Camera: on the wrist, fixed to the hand. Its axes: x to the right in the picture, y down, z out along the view.
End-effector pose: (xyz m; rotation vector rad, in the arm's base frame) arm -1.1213 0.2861 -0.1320 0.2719 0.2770 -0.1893
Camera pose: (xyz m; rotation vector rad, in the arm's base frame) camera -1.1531 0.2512 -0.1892 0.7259 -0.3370 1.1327
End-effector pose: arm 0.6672 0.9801 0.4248 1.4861 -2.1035 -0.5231
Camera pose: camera 0.7401 0.9692 0.4328 -0.2760 -2.9251 0.2025
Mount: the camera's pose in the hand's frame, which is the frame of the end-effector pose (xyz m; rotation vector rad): -0.0081 -0.0536 -0.0506 0.3659 -0.3431 1.4315
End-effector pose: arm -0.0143 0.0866 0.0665 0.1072 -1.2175 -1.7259
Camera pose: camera -0.0171 0.0595 -0.0025 -0.7096 -1.2914 -0.2661
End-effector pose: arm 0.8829 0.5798 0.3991 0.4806 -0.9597 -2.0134
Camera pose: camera 0.8913 0.5827 0.3255 -0.3626 -1.3196 -0.6118
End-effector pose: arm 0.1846 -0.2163 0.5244 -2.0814 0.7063 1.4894
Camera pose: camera 0.2531 -0.2078 0.5514 0.8108 -2.2887 -1.9550
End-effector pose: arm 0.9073 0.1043 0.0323 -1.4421 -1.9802 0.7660
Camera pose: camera 0.9122 0.0888 0.1047 2.4410 0.5759 -1.8731
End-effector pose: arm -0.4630 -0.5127 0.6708 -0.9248 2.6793 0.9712
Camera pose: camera -0.4211 -0.5723 0.6844 1.2858 2.7380 0.5594
